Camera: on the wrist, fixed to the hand. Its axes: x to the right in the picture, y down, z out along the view.
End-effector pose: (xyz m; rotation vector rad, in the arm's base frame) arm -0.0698 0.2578 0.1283 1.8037 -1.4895 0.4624
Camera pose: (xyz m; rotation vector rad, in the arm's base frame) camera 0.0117 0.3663 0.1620 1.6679 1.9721 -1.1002
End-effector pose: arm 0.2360 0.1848 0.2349 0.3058 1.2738 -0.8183
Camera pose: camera 0.1005 0.2180 0.2444 1.5098 -0.3136 1.8616
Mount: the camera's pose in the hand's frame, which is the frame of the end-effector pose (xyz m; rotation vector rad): -0.0298 -0.0726 -0.1157 0.0004 -0.0773 -3.1375
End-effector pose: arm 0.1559 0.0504 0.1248 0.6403 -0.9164 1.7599
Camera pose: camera 0.2339 0.1443 0.0566 0.8795 0.5575 -1.1256
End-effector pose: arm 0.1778 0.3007 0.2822 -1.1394 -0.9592 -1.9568
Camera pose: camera 0.0825 0.2452 0.1962 -0.7589 0.9704 0.7079
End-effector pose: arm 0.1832 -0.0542 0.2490 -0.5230 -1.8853 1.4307
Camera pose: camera 0.2951 -0.0201 0.3256 1.7660 -0.5043 -0.8223
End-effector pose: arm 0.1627 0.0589 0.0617 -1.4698 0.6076 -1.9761
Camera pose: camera 0.0442 0.1330 0.0571 0.5440 1.2298 0.6267
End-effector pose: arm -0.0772 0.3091 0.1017 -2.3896 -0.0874 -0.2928
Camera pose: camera -0.1381 0.2858 0.2254 -0.0870 2.7415 0.9837
